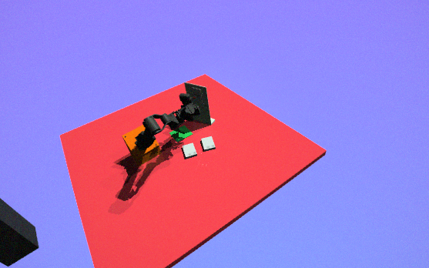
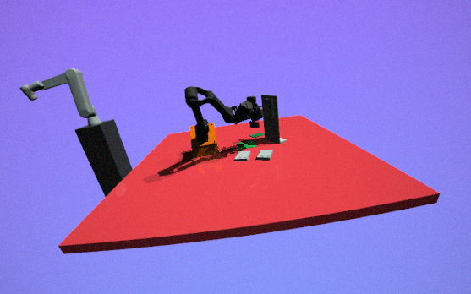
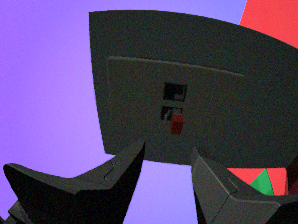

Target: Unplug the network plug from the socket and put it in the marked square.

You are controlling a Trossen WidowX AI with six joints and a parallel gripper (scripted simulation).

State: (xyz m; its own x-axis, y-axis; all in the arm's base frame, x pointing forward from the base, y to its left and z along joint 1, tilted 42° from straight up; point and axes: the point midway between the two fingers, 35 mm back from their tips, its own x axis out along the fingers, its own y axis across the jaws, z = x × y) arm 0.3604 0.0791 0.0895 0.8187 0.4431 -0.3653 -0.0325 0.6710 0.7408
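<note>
Right now my gripper tip is 4 cm short of the network plug and 2 cm to the right of it. Also, from my gripper tip: upright panel 9 cm below, 6 cm ahead, 2 cm to the left; green marked square 22 cm below, 12 cm behind, 2 cm to the left.
</note>
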